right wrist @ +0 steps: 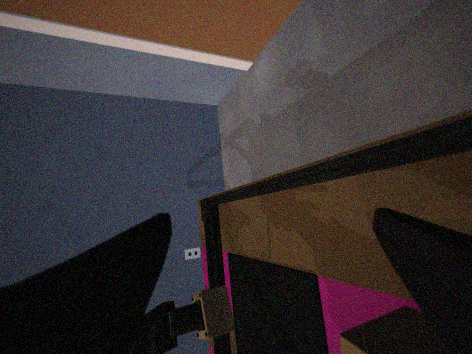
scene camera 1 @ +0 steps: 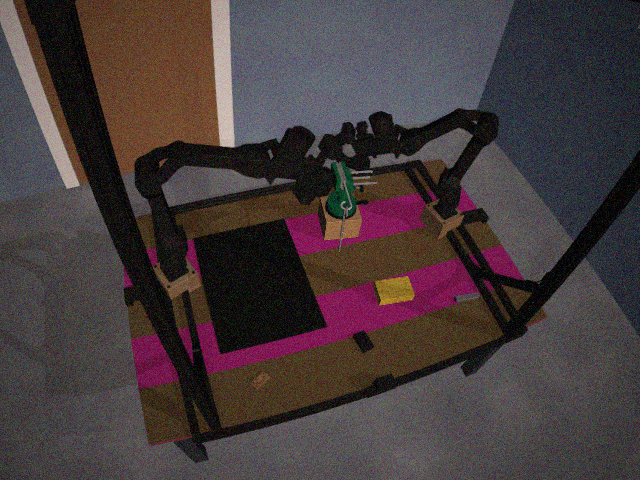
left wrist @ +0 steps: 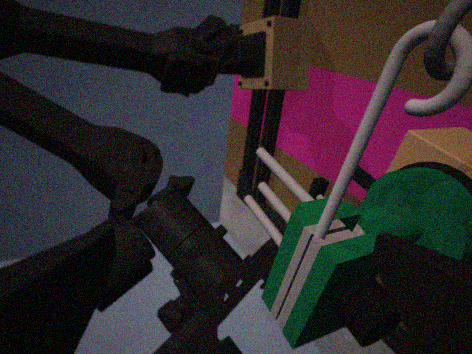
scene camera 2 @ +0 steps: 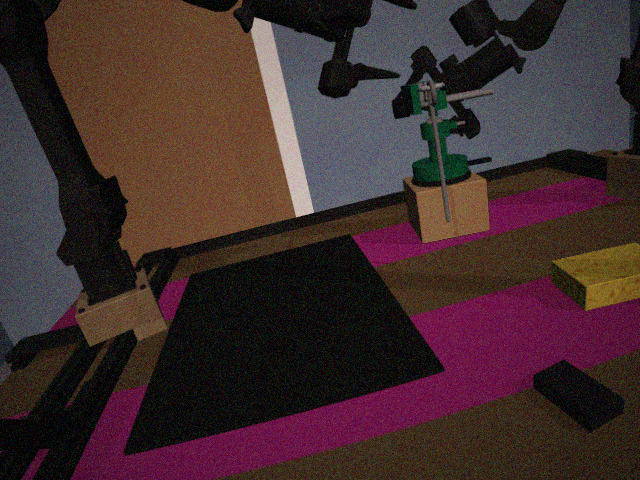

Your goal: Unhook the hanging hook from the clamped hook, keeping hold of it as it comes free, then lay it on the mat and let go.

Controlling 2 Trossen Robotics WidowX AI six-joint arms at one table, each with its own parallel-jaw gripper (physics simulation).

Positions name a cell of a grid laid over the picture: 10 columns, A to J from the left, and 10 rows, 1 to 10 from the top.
My left gripper (scene camera 2: G1) is open, holding nothing. Also in view: a hanging hook (scene camera 2: G2). My right gripper (scene camera 2: G3) is open and holds nothing.
My left gripper is seen too in scene camera 1 (scene camera 1: F4) and in the left wrist view (left wrist: F7). My right gripper is seen too in the right wrist view (right wrist: F7) and in scene camera 1 (scene camera 1: F4). The right wrist view misses the hanging hook: it is out of frame.
